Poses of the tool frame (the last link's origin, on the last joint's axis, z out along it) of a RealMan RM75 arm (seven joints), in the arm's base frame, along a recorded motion.
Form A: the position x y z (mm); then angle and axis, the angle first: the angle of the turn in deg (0 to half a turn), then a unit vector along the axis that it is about.
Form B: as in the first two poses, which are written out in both.
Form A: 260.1 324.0 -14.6 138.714 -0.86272 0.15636 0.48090
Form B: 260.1 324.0 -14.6 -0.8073 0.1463 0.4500 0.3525
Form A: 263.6 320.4 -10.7 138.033 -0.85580 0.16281 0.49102
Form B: 263.6 320.4 -10.7 -0.7990 0.1520 0.4585 0.3581
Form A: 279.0 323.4 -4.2 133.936 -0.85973 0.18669 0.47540
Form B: 279.0 323.4 -4.2 -0.7912 0.1718 0.4375 0.3912
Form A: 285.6 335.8 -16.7 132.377 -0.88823 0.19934 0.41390
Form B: 285.6 335.8 -16.7 -0.8126 0.1824 0.3787 0.4037
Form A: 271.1 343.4 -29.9 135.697 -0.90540 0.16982 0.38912
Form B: 271.1 343.4 -29.9 -0.8386 0.1573 0.3604 0.3771
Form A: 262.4 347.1 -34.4 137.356 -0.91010 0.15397 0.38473
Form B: 262.4 347.1 -34.4 -0.8478 0.1434 0.3584 0.3636
